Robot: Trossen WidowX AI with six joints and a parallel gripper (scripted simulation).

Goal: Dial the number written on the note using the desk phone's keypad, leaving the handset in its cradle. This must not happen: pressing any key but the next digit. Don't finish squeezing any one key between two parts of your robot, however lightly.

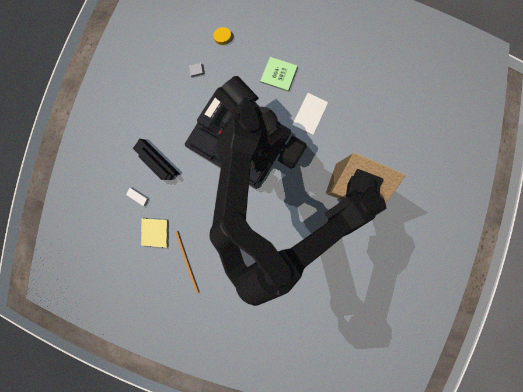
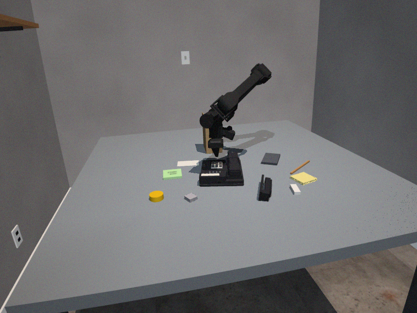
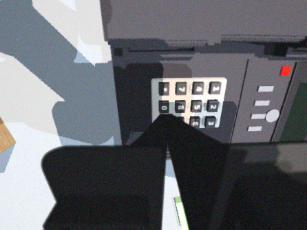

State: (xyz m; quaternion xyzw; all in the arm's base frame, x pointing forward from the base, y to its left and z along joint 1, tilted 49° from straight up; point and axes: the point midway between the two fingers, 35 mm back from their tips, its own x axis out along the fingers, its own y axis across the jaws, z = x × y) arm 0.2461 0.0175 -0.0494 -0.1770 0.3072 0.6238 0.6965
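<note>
My hand is 70 mm short of the black desk phone, 10 mm to the right of it and 70 mm above it. Round my hand: white card: 80 mm behind, 120 mm to the right, 90 mm below; handset: 70 mm ahead, 60 mm to the left, 40 mm below; grey plate: 30 mm behind, 260 mm to the left, 80 mm below.
</note>
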